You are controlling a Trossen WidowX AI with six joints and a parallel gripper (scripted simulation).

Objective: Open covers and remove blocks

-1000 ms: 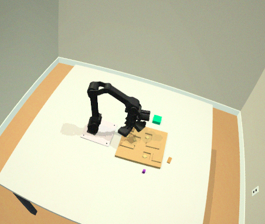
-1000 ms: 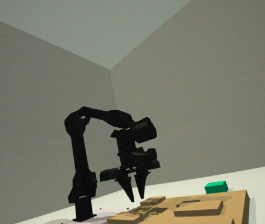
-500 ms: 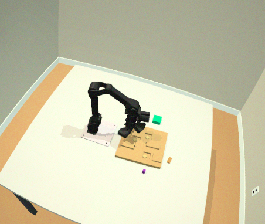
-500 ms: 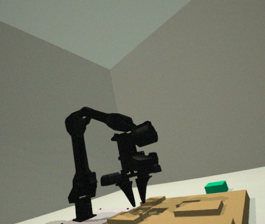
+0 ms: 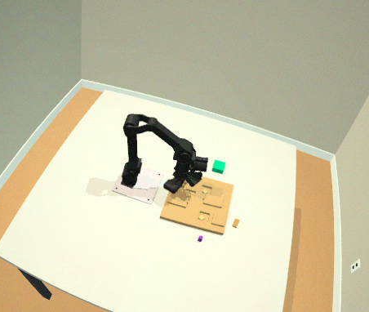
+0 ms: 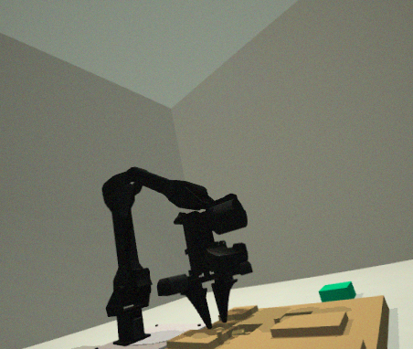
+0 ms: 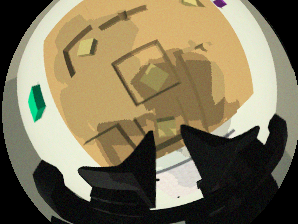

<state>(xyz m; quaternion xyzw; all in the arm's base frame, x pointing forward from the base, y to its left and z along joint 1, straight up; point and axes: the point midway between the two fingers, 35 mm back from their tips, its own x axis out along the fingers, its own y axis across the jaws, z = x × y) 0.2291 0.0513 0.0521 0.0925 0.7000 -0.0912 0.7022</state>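
Right now my gripper tip is 150 mm short of the green block, 230 mm to the right of it and 10 mm above it. Round my gripper tip: purple block 180 mm ahead, 220 mm to the right, 10 mm below; orange block 310 mm ahead, 70 mm to the right, 20 mm below.
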